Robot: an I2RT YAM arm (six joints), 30 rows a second.
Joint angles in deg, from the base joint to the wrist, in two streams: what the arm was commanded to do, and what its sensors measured. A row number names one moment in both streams.
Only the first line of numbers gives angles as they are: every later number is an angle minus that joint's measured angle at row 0.
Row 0, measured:
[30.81, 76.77, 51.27, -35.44, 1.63, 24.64]
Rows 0 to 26, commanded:
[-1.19, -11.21, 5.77, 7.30, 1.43, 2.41]
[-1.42, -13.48, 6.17, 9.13, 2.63, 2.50]
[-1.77, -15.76, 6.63, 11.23, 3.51, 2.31]
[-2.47, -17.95, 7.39, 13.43, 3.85, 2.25]
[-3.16, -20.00, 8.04, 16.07, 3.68, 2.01]
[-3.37, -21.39, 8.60, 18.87, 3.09, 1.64]
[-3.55, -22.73, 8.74, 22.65, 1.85, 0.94]
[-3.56, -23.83, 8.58, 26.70, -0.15, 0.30]
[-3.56, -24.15, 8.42, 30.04, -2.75, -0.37]
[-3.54, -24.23, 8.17, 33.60, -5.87, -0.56]
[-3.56, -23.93, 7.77, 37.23, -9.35, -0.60]
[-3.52, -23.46, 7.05, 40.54, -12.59, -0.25]
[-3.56, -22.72, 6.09, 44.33, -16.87, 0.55]
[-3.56, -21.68, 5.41, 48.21, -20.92, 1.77]
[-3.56, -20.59, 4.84, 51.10, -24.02, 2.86]
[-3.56, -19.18, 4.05, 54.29, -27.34, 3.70]
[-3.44, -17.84, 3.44, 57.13, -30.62, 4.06]
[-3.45, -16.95, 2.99, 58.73, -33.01, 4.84]
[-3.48, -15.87, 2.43, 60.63, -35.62, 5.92]
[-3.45, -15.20, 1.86, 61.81, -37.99, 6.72]
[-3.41, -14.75, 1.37, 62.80, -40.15, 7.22]
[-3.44, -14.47, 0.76, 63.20, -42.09, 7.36]
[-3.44, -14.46, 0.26, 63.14, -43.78, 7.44]
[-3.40, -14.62, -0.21, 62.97, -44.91, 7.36]
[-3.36, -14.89, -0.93, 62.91, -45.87, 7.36]
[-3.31, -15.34, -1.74, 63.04, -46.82, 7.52]
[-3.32, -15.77, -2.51, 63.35, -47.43, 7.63]
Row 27, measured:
[-3.57, -13.18, -2.54, 51.87, -40.33, 6.06]
